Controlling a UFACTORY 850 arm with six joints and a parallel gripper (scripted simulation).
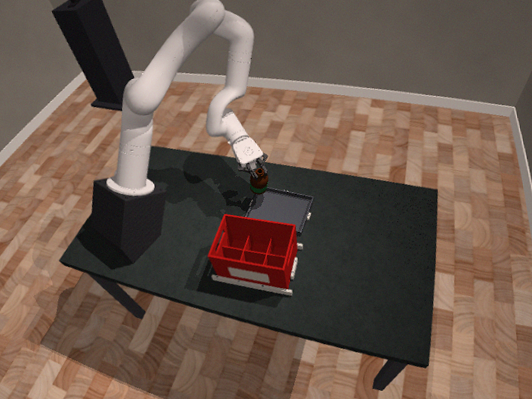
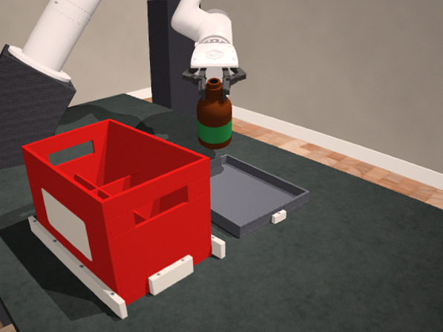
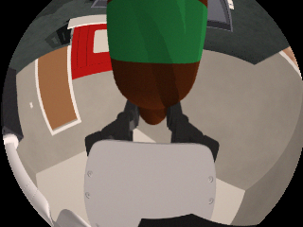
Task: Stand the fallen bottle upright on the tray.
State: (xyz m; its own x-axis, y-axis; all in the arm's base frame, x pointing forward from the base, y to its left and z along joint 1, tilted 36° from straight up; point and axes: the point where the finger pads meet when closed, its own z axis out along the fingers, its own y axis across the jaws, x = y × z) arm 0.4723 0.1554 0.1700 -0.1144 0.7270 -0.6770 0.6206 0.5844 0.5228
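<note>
Now: hand 1 cm past the brown bottle, 1 cm to the right of it and 5 cm above it. From my hand the other things lie so: grey shallow tray (7 cm ahead, 1 cm to the right, 20 cm below); red crate (8 cm ahead, 28 cm to the right, 12 cm below).
</note>
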